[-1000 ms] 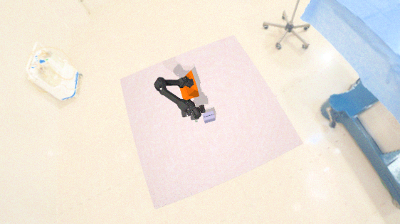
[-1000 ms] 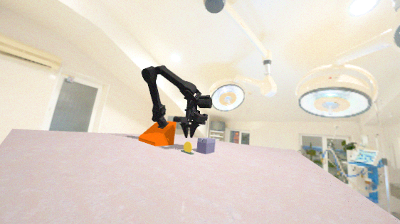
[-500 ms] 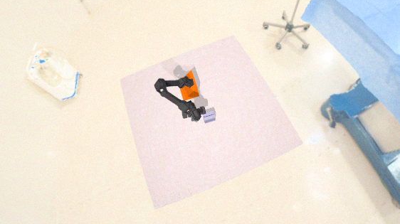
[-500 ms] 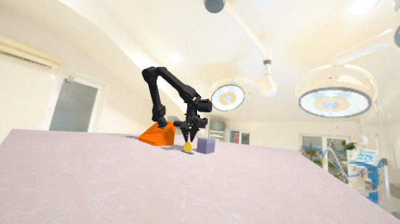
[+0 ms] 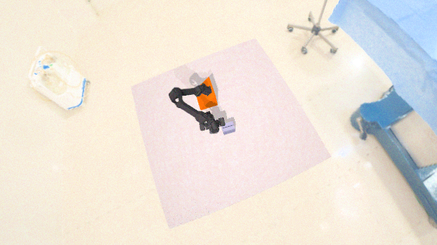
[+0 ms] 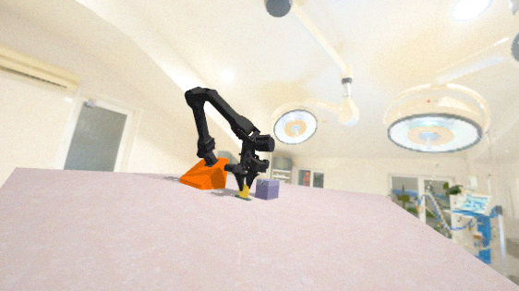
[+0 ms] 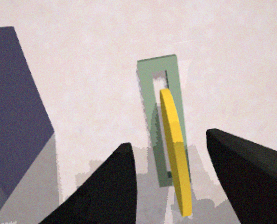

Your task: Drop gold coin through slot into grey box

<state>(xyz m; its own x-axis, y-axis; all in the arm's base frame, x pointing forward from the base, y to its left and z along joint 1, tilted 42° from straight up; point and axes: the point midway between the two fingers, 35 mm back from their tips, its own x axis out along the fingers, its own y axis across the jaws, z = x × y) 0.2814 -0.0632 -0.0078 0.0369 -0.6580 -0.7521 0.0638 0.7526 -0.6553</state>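
Now: gripper tip right at the gold coin.
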